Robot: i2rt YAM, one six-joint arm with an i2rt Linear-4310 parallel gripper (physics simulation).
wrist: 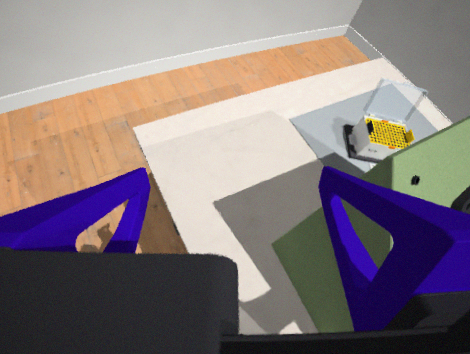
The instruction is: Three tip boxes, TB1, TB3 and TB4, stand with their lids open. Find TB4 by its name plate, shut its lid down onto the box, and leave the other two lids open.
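Frame: origin at the arm's base, x ahead, y right, z down, level; metres.
Seen in the pictures: gripper, fingertip midpoint: (234, 177).
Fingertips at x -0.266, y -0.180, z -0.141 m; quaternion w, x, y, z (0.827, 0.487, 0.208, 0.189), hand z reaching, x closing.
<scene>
Offsets run from my fingertips to a thing's middle. "spot": to the spot under its first point. Level surfaces: height alone.
A tip box {dz +0.272, dx +0.521, dy -0.031 m} (384, 136) with a white-grey body and a yellow tip rack stands at the upper right of the wrist view. Its see-through lid {spot: dz +0.235, dx +0.569, dy -0.086 m} (395, 100) is open and stands up at the box's far side. Marks on the box's near face are too small to read, so I cannot tell which box it is. A second and a third tip box do not show. My gripper (234, 177) is wide open with nothing between its blue fingers, well away from the box, which is farther off and to the right.
The box is on a blue-grey mat {dz +0.337 m} (320, 120) on the pale table top {dz +0.339 m} (200, 150). A green block (430, 160) with a dark hole stands at the right, behind the right finger, and overlaps the mat's near side. Wooden floor (75, 145) and grey walls lie beyond the table.
</scene>
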